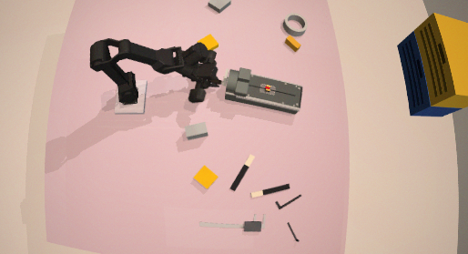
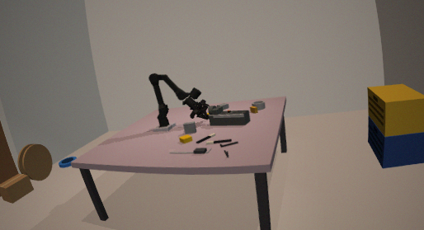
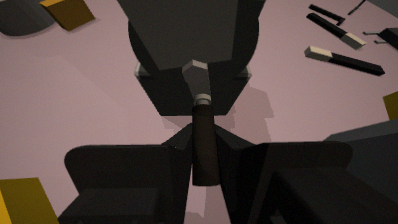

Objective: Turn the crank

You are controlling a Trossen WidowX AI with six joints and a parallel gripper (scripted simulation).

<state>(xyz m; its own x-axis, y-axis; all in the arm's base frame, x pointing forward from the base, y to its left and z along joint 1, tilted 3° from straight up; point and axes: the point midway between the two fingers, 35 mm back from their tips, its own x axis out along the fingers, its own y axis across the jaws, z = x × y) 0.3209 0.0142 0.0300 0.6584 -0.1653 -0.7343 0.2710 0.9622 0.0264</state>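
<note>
My gripper tip is now 2 cm past the dark crank handle and 2 cm below it. The rest, counted from my gripper tip: orange block: 30 cm ahead, 17 cm to the left, 2 cm below; red pointer: 16 cm ahead, 4 cm to the right, 5 cm above.
</note>
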